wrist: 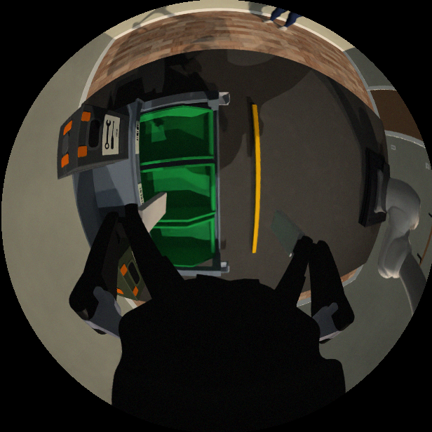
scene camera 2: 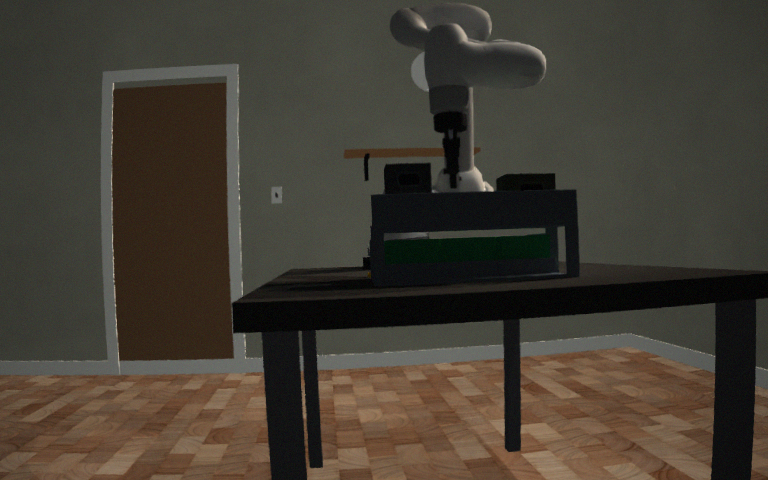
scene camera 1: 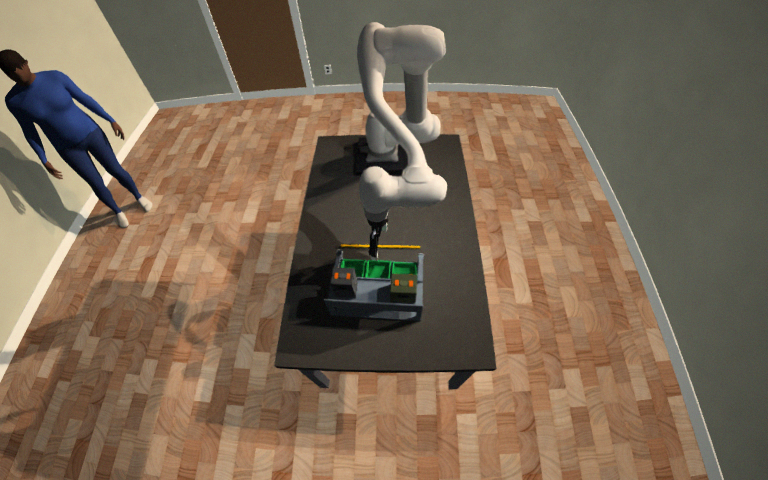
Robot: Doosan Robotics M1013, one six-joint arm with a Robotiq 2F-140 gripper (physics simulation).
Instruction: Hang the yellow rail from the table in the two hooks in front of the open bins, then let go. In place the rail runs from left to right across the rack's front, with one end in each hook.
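Pixels of known places: gripper, fingertip midpoint: (scene camera 1: 379, 244); arm's base, link origin: (scene camera 1: 382, 151).
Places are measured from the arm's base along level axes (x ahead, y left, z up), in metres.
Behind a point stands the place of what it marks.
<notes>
The yellow rail (scene camera 1: 396, 246) {x 0.625, y 0.106, z -0.031 m} (wrist: 258, 175) lies flat on the dark table (scene camera 1: 453, 339) {x 1.057, y 0.359, z -0.041 m} (scene camera 2: 651, 283) {x 1.188, y 0.258, z -0.044 m} (wrist: 320, 150), parallel to the rack's front and apart from it, on the arm-base side. The grey rack (scene camera 1: 373, 310) {x 0.947, y 0.024, z -0.034 m} (scene camera 2: 475, 209) {x 0.981, y 0.028, z 0.089 m} holds green open bins (scene camera 1: 378, 270) {x 0.756, y 0.031, z -0.032 m} (scene camera 2: 470, 249) {x 0.890, y 0.035, z 0.017 m} (wrist: 177, 135). In the wrist view one hook (wrist: 224, 98) is at the rack's upper front corner and the other hook (wrist: 224, 267) at the lower one; both are empty. My gripper (scene camera 1: 373, 254) {x 0.711, y 0.039, z 0.113 m} (scene camera 2: 451, 183) (wrist: 220, 210) is open and empty, above the table near the rack's front, higher than the rail.
A dark grey box (scene camera 1: 343, 283) {x 0.932, y -0.076, z 0.181 m} (scene camera 2: 407, 178) {x 0.936, y -0.087, z 0.153 m} (wrist: 95, 142) and an olive box (scene camera 1: 403, 288) {x 0.928, y 0.146, z 0.156 m} (scene camera 2: 525, 181) {x 0.947, y 0.135, z 0.141 m} (wrist: 131, 272) stand on top of the rack, behind the bins. The arm's base stands at the table's far end. A person (scene camera 1: 62, 113) stands on the floor by the left wall.
</notes>
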